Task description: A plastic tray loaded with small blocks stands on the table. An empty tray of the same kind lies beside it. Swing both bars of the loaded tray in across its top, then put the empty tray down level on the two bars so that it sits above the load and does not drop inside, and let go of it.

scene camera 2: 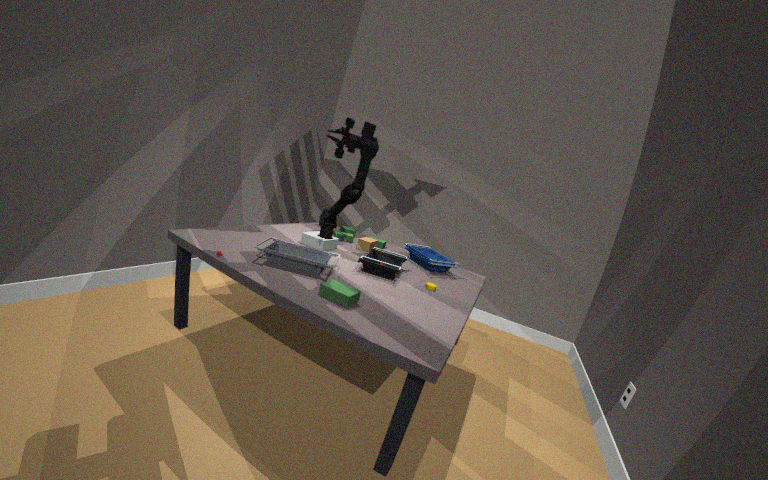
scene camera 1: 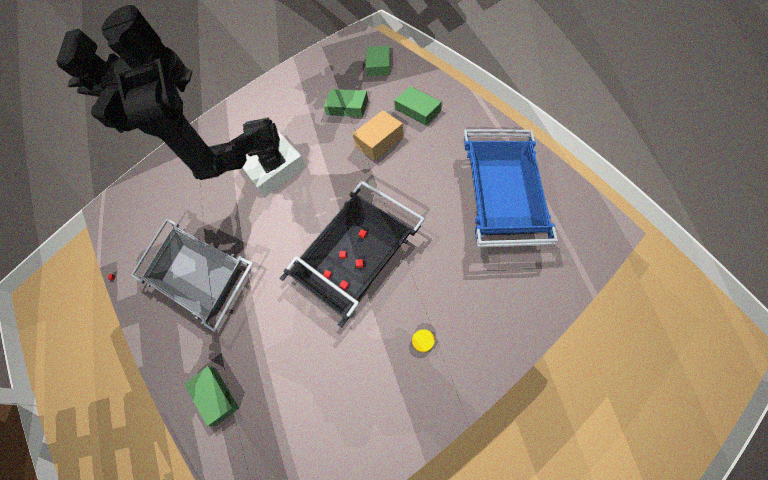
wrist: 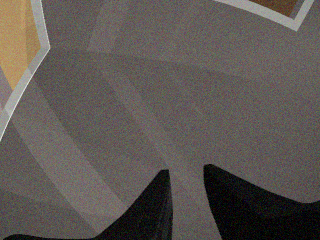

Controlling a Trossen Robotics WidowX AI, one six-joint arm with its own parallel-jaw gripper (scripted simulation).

Scene:
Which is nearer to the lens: the grey tray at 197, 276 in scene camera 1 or the green block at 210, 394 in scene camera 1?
The green block.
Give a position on a green block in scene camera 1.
346, 103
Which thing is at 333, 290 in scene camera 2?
A green block.

